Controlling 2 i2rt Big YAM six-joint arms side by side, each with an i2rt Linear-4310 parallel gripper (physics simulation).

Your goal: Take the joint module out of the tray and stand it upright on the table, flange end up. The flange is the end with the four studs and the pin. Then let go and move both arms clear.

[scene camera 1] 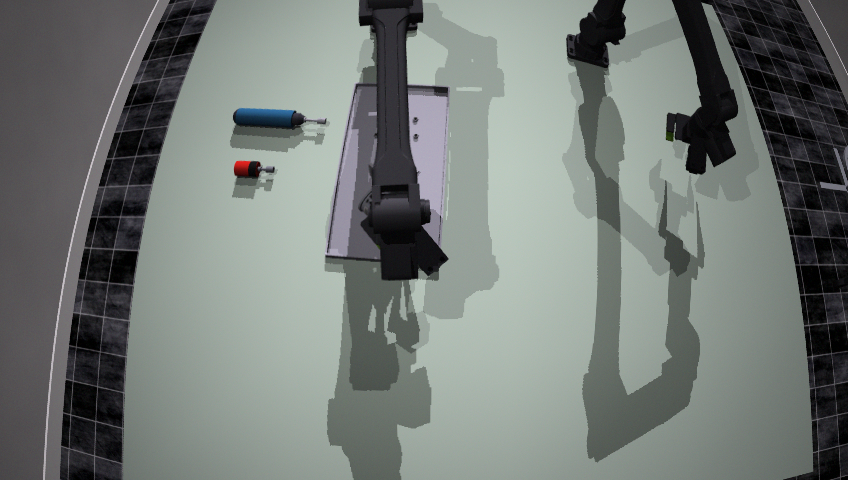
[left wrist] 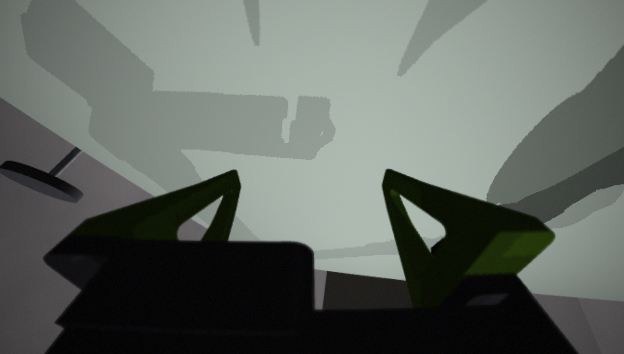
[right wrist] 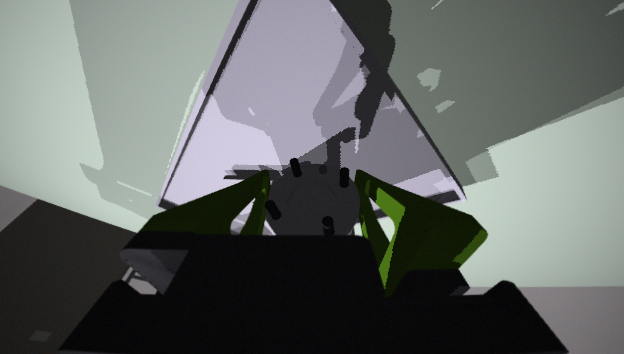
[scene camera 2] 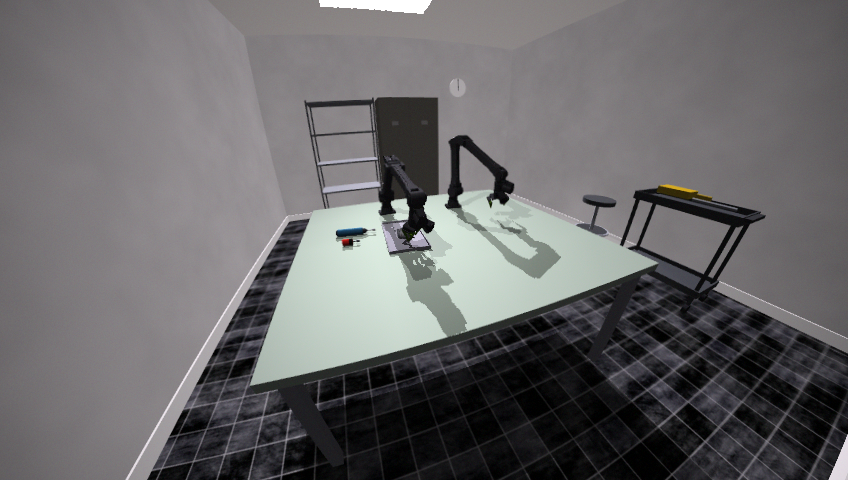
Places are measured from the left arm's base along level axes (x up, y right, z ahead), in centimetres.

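Where they show: left gripper, fingertip midpoint: (left wrist: 311,177) (scene camera 2: 497,206); right gripper, fingertip midpoint: (right wrist: 312,177) (scene camera 2: 411,237); left arm's base, link origin: (scene camera 1: 587,52) (scene camera 2: 452,206); right arm's base, link origin: (scene camera 2: 387,212).
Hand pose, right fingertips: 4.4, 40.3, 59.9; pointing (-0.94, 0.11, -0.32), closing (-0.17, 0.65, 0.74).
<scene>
Things, the pixels of their top centre, and the offset from my right fingertips, as dx, dy, dz. "pt": a spot on its surface instead.
- joint module, top centre: (right wrist: 306,265) +5.4, +2.2, -1.2
- pale tray, top centre: (right wrist: 256,204) (scene camera 1: 391,160) (scene camera 2: 403,232) -2.8, +3.4, -14.0
- blue-handled tool, surface spot: (scene camera 1: 264,117) (scene camera 2: 350,229) pt -0.6, +34.7, -20.5
- short red-handled tool, top centre: (scene camera 1: 252,165) (scene camera 2: 350,238) -1.0, +33.3, -8.2
The joint module (right wrist: 312,200) is a dark grey round body. In the right wrist view its flange face, with four black studs and a small pin, faces the camera between the fingertips. My right gripper (right wrist: 312,177) (scene camera 2: 409,236) is shut on it, over the end of the pale tray (scene camera 1: 429,151) (scene camera 2: 390,243) (right wrist: 300,60) nearer the scene cameras. In scene camera 1 the right arm hides the module and fingertips. I cannot tell whether the module touches the tray or is exactly upright. My left gripper (left wrist: 311,177) (scene camera 2: 490,202) is open and empty above the table, far to the right of the tray.
A blue-handled tool (scene camera 1: 264,117) (scene camera 2: 350,231) and a short red-handled tool (scene camera 1: 246,168) (scene camera 2: 347,242) lie left of the tray. Small studs (scene camera 1: 415,120) stand in the tray's far half. A stool (scene camera 2: 599,201) and a cart (scene camera 2: 737,217) stand beyond the table's right edge.
</scene>
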